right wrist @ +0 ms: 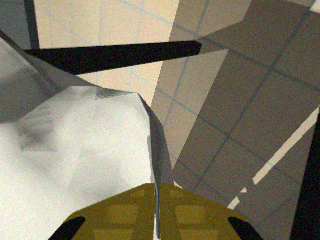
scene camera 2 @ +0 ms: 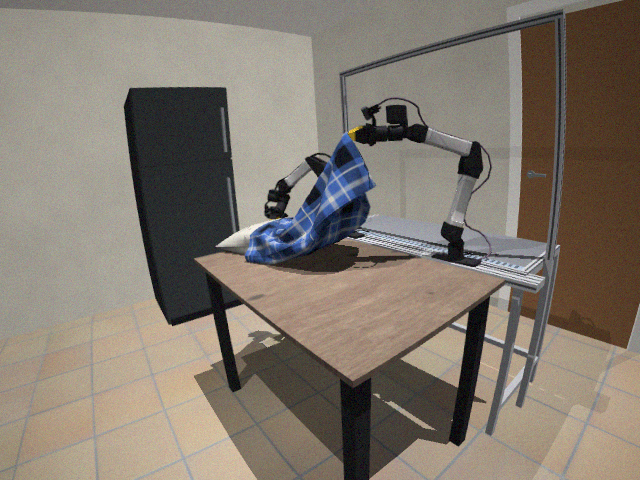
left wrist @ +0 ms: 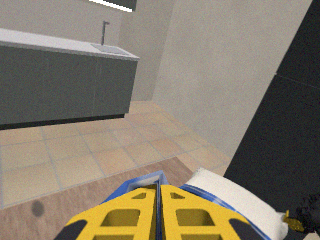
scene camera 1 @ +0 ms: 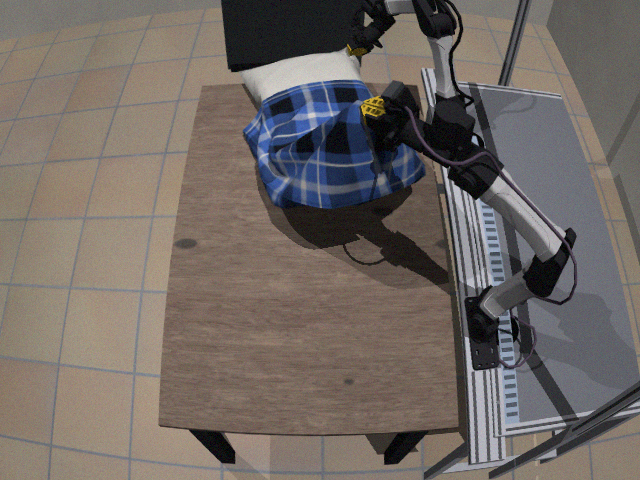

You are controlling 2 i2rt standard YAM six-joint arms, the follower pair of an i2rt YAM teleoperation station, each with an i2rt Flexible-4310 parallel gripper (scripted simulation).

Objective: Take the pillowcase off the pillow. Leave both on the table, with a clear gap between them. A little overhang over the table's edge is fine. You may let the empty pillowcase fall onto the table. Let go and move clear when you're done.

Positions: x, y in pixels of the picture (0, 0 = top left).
Scene:
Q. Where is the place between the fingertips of the right gripper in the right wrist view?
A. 157, 192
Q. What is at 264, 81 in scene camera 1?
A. A white pillow.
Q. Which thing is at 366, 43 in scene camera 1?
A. The right gripper.

